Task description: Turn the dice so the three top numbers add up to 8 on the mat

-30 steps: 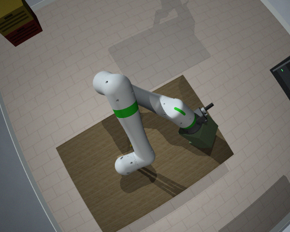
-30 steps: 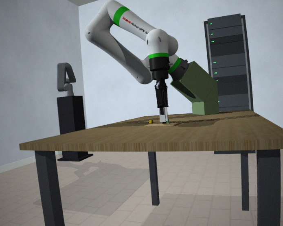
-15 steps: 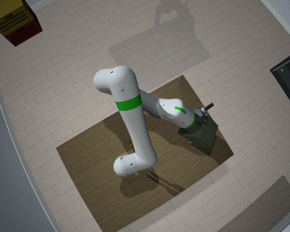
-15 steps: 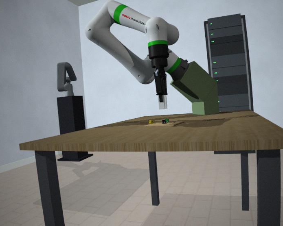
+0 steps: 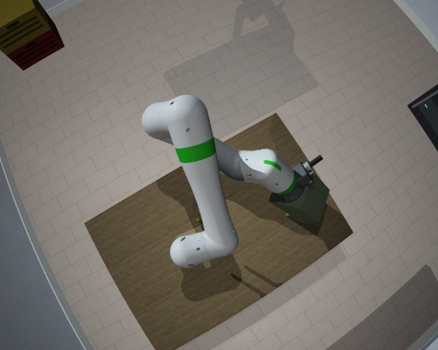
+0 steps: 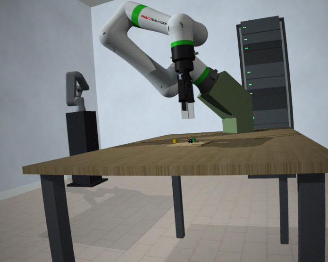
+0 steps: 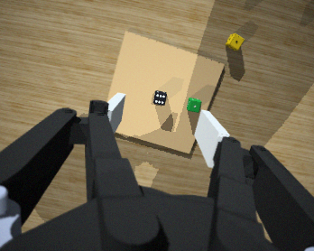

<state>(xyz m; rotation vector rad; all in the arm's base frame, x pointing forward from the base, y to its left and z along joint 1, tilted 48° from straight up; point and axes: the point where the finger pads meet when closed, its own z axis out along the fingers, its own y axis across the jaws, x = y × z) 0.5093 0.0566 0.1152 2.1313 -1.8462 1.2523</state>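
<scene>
My gripper is now 9 cm past the yellow die, 9 cm to the left of it and 12 cm above it. The rest, counted from my hand: tan mat: 13 cm below; black die: 12 cm below; green die: 5 cm behind, 12 cm below.
</scene>
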